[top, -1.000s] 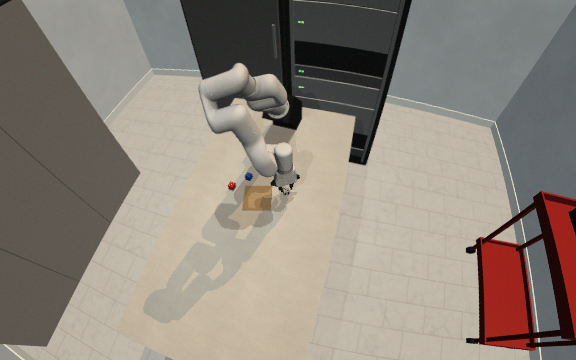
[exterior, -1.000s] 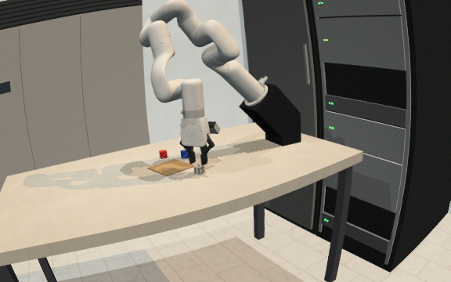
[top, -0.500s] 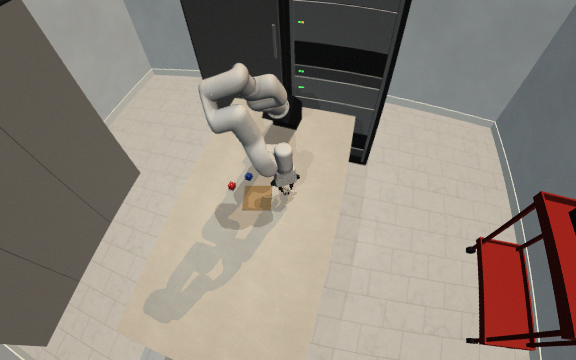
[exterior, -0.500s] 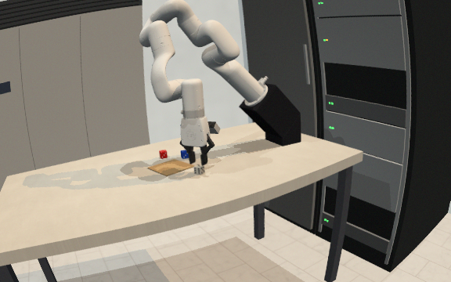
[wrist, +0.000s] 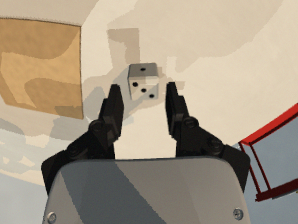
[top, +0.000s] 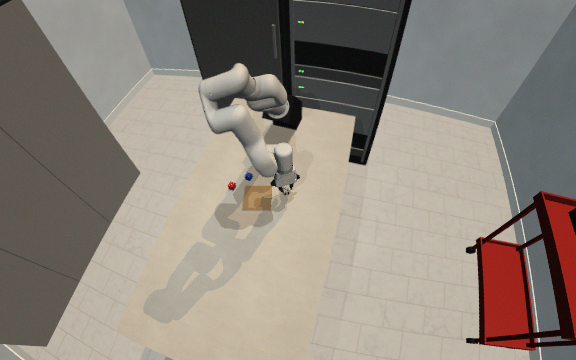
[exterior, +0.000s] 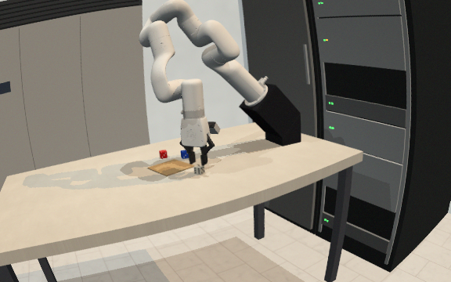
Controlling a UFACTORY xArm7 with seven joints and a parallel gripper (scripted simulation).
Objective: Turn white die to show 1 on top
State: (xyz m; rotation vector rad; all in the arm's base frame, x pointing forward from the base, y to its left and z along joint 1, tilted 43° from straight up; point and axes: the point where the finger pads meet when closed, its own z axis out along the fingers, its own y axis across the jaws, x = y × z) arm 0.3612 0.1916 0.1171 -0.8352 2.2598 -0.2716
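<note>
The white die is 40 mm below my hand. Also, from my hand: red die (90 mm ahead, 270 mm to the right, 40 mm below); blue die (220 mm to the right, 40 mm below); brown mat (90 mm ahead, 120 mm to the right, 50 mm below).
</note>
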